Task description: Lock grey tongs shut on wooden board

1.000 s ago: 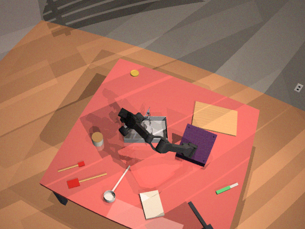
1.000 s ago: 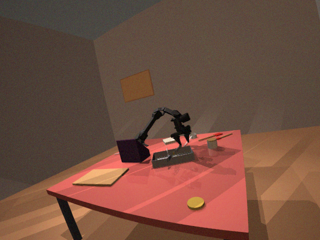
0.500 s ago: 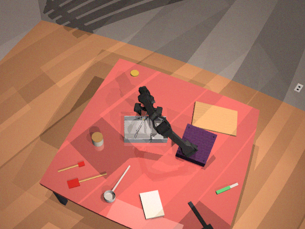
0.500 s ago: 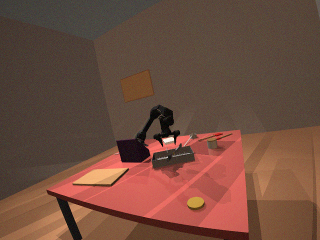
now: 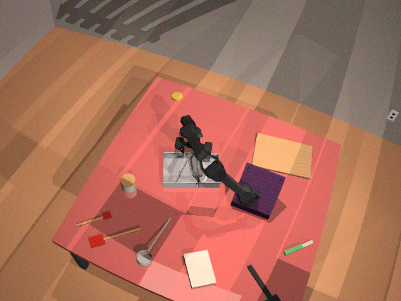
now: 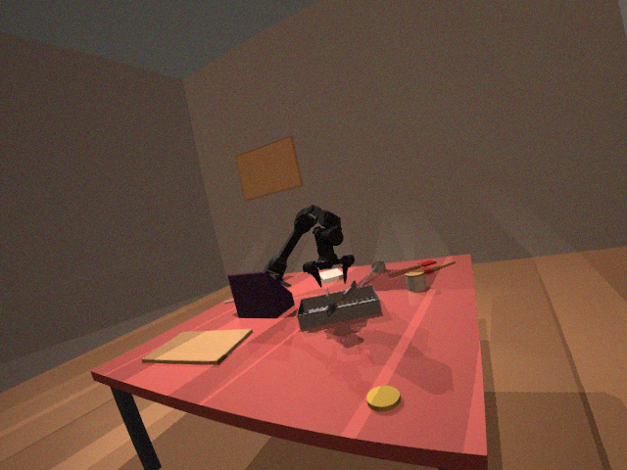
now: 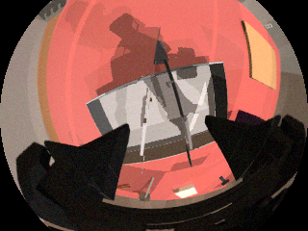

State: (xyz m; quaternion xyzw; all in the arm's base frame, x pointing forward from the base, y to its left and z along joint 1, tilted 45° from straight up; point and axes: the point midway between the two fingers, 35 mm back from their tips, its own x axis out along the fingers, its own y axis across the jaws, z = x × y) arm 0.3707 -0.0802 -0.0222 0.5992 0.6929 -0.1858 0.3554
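Right now my gripper tip is 10 cm above the grey roasting tin, 3 cm to the right of it and 1 cm past it. From my gripper tip the other things lie so: wooden board (45 cm behind, 32 cm to the right, 11 cm below); then cream block (53 cm to the left, 29 cm behind, 11 cm below); then yellow disc (44 cm to the right, 30 cm ahead, 11 cm below).
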